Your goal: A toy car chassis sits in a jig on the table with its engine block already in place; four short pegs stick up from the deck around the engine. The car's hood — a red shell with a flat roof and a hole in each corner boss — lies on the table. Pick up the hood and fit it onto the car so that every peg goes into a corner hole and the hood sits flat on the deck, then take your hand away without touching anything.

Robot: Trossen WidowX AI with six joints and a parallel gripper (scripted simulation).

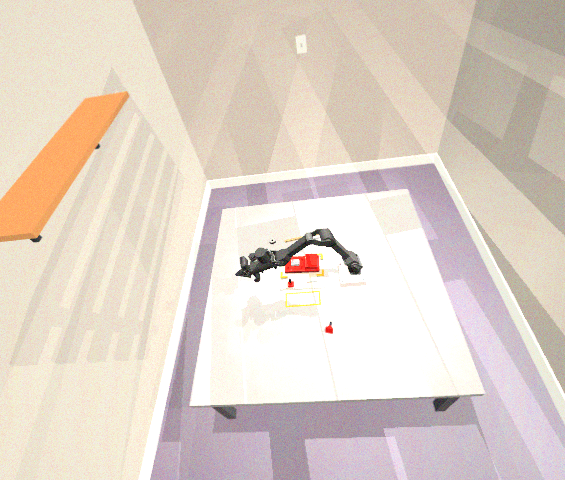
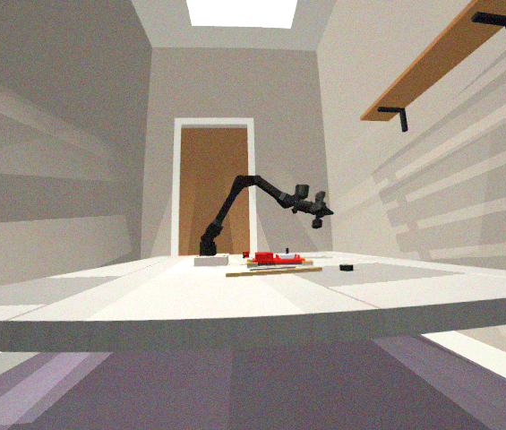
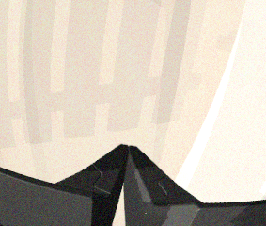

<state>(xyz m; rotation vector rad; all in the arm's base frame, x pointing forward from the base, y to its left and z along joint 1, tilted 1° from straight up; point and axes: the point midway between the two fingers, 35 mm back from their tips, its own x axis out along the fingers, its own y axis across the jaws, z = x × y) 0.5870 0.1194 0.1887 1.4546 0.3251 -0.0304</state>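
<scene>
Now: gripper tip 38 cm past the red hood, 20 cm to the left of it and 19 cm above it. From my gripper tip the other things lie so: wooden strip: 42 cm to the right, 35 cm behind, 22 cm below; grey engine block: 28 cm behind, 20 cm below, 19 cm to the right; black wheel: 39 cm to the right, 22 cm below, 13 cm behind.
</scene>
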